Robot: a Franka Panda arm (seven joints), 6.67 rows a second.
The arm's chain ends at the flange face. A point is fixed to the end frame.
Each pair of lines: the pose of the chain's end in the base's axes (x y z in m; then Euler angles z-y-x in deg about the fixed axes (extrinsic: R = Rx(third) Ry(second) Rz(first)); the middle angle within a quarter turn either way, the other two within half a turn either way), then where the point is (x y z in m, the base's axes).
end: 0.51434, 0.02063, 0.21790, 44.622, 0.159, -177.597
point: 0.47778 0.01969 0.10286
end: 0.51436, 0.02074, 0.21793, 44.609, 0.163, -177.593
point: 0.47781 0.01980 0.10288
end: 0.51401, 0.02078, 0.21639, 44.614, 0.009, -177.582
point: 0.47716 0.01986 0.10144
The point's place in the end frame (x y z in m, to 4 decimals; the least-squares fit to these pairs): -0.0222 0.0300 0.1148
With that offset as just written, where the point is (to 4 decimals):
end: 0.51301, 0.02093, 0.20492, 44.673, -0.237, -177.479
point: 0.4757 0.0203 0.0901
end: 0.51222, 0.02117, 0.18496, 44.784, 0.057, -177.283
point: 0.4754 0.0210 0.0700
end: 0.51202, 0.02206, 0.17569, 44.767, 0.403, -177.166
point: 0.4759 0.0221 0.0605
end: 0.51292, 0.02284, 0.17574, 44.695, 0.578, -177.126
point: 0.4772 0.0229 0.0604
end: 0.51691, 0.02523, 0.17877, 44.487, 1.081, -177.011
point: 0.4822 0.0254 0.0631
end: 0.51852, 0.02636, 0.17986, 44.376, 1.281, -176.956
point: 0.4842 0.0266 0.0641
